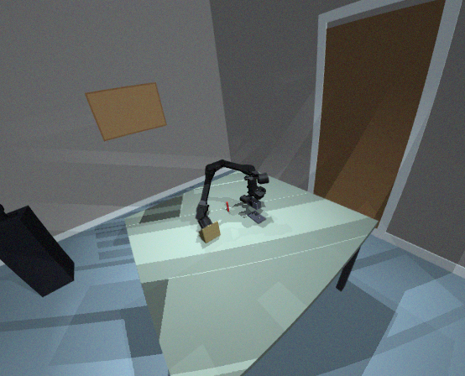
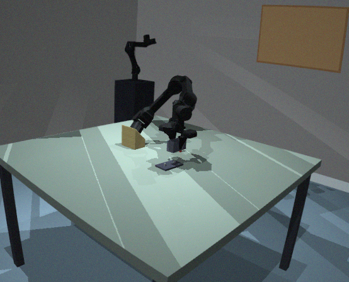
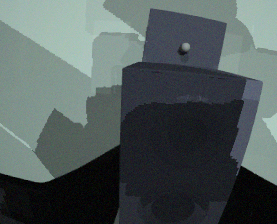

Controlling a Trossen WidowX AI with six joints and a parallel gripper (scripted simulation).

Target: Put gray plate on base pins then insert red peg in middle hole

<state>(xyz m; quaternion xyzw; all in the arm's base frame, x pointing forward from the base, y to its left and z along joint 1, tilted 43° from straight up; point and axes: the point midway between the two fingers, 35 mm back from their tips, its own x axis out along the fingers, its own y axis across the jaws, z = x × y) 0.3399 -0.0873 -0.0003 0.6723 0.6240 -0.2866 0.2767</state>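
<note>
Now: gripper tip 8 cm above the base, 3 cm to the left of it and 1 cm past it. The rest, counted from my gripper tip: red peg (17 cm to the left, 10 cm behind, 4 cm below); then gray plate (3 cm above).
</note>
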